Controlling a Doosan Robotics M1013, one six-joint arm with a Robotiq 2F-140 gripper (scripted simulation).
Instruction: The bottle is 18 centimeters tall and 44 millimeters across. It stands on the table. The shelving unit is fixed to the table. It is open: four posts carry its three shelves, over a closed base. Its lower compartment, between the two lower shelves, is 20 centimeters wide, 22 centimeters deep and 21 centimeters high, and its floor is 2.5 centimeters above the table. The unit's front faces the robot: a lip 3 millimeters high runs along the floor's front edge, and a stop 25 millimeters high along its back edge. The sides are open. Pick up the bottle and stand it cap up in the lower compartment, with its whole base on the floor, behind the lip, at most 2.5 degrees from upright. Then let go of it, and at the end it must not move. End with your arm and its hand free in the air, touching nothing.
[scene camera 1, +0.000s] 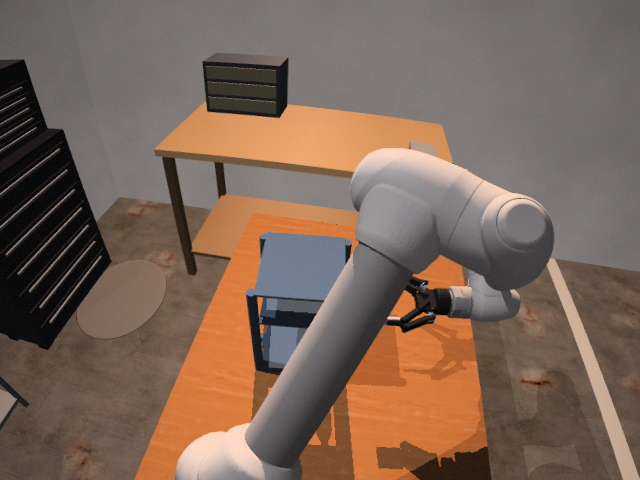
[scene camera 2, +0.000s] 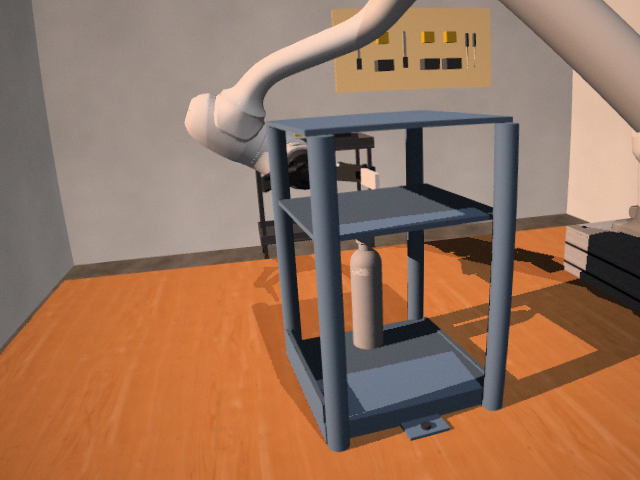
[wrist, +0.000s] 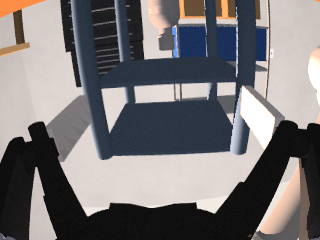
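Observation:
My gripper is in sight in scene camera 1 (scene camera 1: 372, 298), in scene camera 2 (scene camera 2: 333, 186) and also in the wrist view (wrist: 164, 103). I see a grey bottle (scene camera 2: 365, 264). There is a shelving unit too, which I find at (scene camera 2: 419, 373), at (scene camera 1: 302, 267) and, from the wrist, at (wrist: 199, 126).

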